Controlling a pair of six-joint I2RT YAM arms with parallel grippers.
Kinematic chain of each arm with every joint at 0, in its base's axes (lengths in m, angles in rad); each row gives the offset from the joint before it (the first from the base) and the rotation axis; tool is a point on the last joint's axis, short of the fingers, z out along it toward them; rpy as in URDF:
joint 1: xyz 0 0 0.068 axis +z
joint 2: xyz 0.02 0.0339 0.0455 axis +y
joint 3: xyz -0.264 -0.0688 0 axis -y
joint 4: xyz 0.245 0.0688 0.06 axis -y
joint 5: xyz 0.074 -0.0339 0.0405 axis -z
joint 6: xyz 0.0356 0 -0.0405 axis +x
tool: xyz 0 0 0 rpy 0 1.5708 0
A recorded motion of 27 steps. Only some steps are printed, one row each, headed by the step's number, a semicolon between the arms.
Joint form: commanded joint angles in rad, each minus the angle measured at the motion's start. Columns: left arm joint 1, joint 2, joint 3, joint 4, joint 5, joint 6; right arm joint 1, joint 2, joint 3, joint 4, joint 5, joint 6.
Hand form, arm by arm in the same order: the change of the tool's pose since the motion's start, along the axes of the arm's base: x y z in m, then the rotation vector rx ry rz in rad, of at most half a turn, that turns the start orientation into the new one. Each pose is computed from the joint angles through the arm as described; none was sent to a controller.
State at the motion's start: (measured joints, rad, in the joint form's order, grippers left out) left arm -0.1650 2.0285 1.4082 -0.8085 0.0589 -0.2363; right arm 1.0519 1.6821 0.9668 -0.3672 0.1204 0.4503
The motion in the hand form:
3: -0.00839 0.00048 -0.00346 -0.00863 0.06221 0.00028; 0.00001 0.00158 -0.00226 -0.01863 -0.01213 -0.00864
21: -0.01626 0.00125 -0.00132 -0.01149 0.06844 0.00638; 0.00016 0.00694 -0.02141 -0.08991 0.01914 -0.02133
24: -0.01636 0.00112 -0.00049 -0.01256 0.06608 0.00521; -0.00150 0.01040 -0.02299 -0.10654 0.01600 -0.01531
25: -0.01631 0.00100 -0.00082 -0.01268 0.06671 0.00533; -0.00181 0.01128 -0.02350 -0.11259 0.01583 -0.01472
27: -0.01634 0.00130 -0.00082 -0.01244 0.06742 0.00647; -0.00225 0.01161 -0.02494 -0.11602 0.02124 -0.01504
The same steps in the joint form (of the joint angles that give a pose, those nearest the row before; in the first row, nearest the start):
3: -0.0007 -0.0025 -0.0157 -0.0466 0.0185 -0.0030; 0.0049 0.0121 0.0057 -0.0041 0.0238 0.0029
21: -0.0018 -0.0313 -0.0491 -0.0471 0.0216 -0.0106; 0.0142 0.0872 0.0247 -0.0281 0.0399 0.0206
24: -0.0021 -0.0337 -0.0491 -0.0470 0.0224 -0.0099; 0.0248 0.1016 0.0377 -0.0400 0.0511 0.0206
25: -0.0024 -0.0328 -0.0491 -0.0466 0.0225 -0.0103; 0.0272 0.1063 0.0421 -0.0451 0.0545 0.0212
27: -0.0016 -0.0328 -0.0491 -0.0474 0.0224 -0.0107; 0.0286 0.1111 0.0427 -0.0470 0.0523 0.0242

